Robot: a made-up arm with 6 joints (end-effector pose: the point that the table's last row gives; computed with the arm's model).
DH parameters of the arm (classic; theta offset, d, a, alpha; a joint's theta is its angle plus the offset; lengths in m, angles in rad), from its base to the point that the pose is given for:
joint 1: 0 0.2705 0 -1.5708
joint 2: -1.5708 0 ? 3.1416
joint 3: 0 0 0 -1.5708
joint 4: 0 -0.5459 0 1.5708
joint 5: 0 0.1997 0 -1.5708
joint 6: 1.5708 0 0 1.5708
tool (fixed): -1.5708 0 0 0
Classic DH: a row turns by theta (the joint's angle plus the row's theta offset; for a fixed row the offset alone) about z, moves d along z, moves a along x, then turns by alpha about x.
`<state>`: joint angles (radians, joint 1 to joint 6).
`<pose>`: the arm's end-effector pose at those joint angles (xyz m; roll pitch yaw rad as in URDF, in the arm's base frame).
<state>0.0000 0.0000 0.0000 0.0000 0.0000 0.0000</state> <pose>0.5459 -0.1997 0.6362 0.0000 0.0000 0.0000</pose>
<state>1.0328 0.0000 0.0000 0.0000 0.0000 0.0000</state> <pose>0.4512 0.3665 0.6362 0.0000 0.0000 1.0328</pose>
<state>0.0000 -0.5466 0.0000 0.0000 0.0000 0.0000</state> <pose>0.2763 -0.1997 0.8667 0.0000 -0.5466 0.0000</pose>
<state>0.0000 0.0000 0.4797 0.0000 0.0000 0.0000</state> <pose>0.4843 -0.1997 0.8881 0.0000 -0.4797 0.0000</pose>
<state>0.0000 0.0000 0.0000 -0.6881 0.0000 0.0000</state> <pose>0.5459 -0.1543 0.5094 0.6881 0.0000 0.0000</pose>
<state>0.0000 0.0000 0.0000 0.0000 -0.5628 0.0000</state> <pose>0.5459 -0.1997 0.6362 0.0000 0.5628 0.0000</pose>
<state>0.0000 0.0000 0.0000 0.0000 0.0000 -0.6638</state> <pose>0.5459 -0.1997 0.6362 0.6638 0.0000 0.0000</pose>
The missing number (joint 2, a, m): 0.3657
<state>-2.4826 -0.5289 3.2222 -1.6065 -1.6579 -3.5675</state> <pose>0.5945 0.4514 0.4374 1.3866 -0.0206 -1.0036</pose>
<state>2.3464 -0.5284 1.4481 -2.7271 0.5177 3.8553</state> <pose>0.0977 -0.3607 1.1196 0.1322 -1.3568 1.1278</pose>
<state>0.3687 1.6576 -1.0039 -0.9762 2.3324 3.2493</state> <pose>-0.1428 -0.1751 0.1334 2.2077 0.0409 -0.2748</pose>
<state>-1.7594 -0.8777 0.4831 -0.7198 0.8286 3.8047</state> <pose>-0.1402 0.0662 1.0106 -0.8830 -0.8892 2.2628</pose>
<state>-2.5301 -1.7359 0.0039 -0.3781 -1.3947 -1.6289</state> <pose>0.2045 0.3700 0.7609 1.5631 -0.3327 -2.1354</pose>
